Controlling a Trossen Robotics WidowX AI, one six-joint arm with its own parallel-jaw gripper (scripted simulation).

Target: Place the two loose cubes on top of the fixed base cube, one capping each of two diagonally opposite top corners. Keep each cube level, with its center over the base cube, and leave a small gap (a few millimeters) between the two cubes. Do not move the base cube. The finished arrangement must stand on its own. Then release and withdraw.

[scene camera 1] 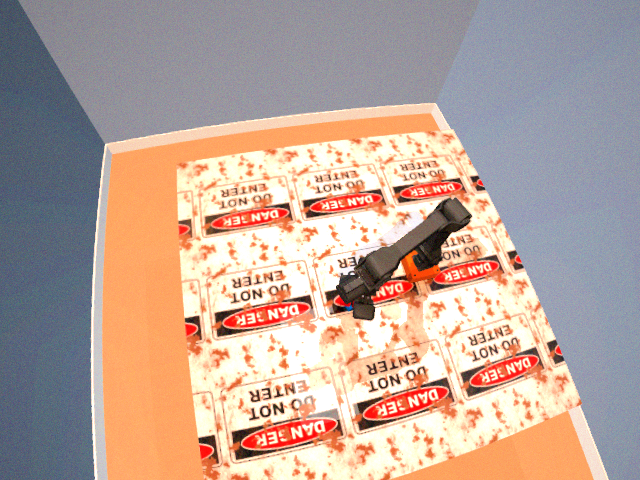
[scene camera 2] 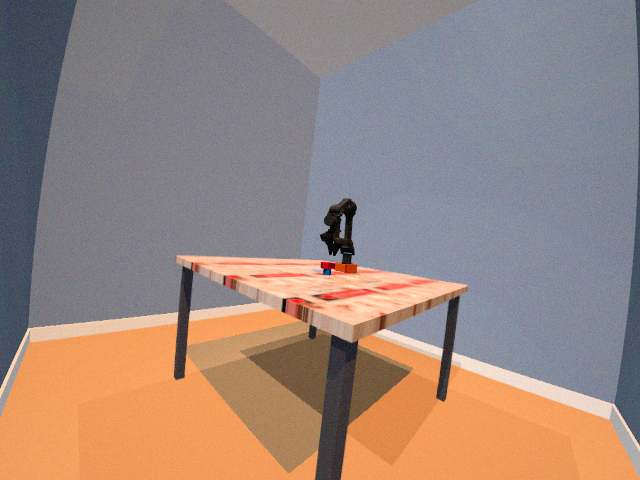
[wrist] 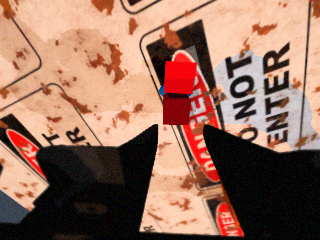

In view: my gripper (wrist: 180,128), a red cube (wrist: 179,76) and a red cube (wrist: 176,107).
